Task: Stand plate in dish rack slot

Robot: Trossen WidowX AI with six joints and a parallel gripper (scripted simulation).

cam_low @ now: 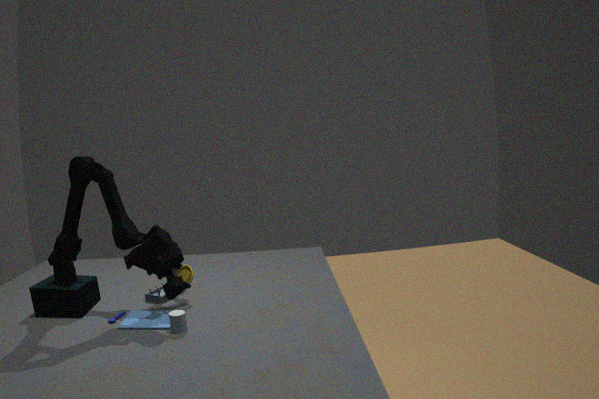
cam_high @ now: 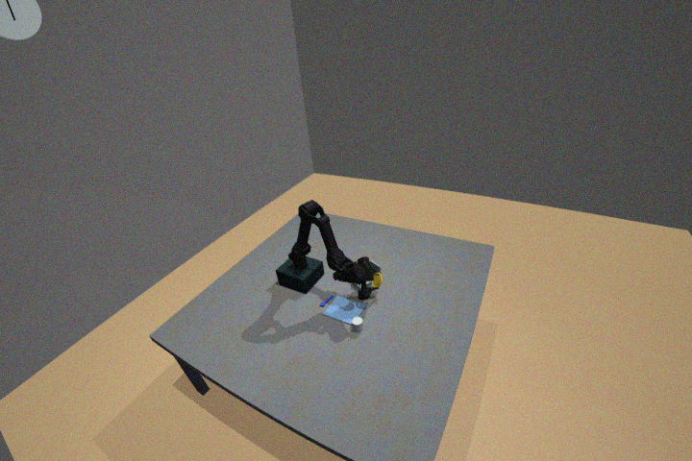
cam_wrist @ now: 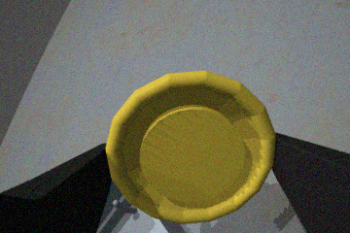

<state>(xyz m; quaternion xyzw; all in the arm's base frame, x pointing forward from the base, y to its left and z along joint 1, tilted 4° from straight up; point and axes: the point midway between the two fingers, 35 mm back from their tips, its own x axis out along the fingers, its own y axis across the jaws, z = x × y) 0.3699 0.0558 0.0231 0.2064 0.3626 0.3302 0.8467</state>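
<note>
The dish rack lies 90 mm behind my gripper tip, 50 mm below it and 40 mm to the left of it. From my gripper tip the other things lie so: yellow plate 10 mm to the right; light blue mat 170 mm to the right, 80 mm behind, 70 mm below; white cup 240 mm to the right, 50 mm below, 20 mm ahead.
</note>
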